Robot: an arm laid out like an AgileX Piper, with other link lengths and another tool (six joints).
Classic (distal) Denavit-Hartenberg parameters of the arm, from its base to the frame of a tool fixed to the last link. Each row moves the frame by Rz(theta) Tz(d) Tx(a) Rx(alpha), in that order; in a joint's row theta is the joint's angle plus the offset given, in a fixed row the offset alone. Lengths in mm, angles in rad.
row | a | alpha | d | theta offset
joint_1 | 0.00 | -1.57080 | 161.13 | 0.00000
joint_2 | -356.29 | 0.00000 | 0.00 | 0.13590
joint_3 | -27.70 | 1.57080 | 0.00 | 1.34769
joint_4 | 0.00 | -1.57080 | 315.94 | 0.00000
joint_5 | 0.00 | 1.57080 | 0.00 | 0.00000
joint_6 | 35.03 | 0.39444 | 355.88 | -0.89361
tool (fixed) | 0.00 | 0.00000 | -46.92 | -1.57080
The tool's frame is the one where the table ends.
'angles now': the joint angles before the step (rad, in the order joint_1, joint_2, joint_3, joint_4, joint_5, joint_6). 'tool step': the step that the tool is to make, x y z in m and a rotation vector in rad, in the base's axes. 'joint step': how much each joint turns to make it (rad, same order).
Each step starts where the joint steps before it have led.
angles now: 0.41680 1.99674 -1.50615 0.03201 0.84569 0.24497
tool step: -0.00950 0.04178 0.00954 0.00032 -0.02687 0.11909
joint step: 0.07601 0.00000 -0.02629 0.00421 0.00323 -0.04719
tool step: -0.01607 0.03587 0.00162 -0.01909 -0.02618 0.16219
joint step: 0.07412 -0.00001 -0.00221 0.00341 -0.00802 -0.09544
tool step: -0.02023 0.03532 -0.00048 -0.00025 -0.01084 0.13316
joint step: 0.06588 0.00231 0.00000 0.02422 -0.00799 -0.08182
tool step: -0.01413 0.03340 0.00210 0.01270 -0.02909 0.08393
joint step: 0.06197 0.00076 0.00000 0.00284 -0.03029 -0.02675
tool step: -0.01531 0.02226 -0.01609 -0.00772 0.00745 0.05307
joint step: 0.04554 0.03108 -0.00092 0.00407 -0.01897 -0.01113
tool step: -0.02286 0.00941 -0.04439 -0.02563 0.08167 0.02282
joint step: 0.01878 0.07716 -0.00001 0.05103 0.00198 -0.02758
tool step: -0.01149 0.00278 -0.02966 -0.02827 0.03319 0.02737
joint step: 0.01492 0.05295 -0.00001 0.00957 -0.00781 -0.01881
